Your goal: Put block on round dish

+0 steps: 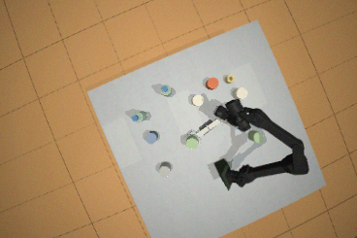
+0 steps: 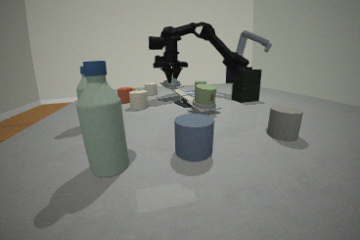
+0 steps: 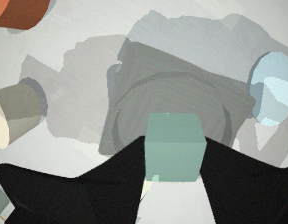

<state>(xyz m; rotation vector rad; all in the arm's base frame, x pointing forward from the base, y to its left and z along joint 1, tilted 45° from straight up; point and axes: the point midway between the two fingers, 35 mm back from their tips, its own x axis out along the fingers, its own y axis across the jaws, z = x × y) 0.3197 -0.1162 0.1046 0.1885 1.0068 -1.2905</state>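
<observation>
Right now my gripper tip is 12 cm past the pale blue round dish, 10 cm to the left of it and 8 cm above it. From my gripper tip the other things lie so: white balance: 1 cm behind, 12 cm to the left, 6 cm below; then orange cylinder: 21 cm ahead, 4 cm to the right, 4 cm below; then teal block: 1 cm above.
</observation>
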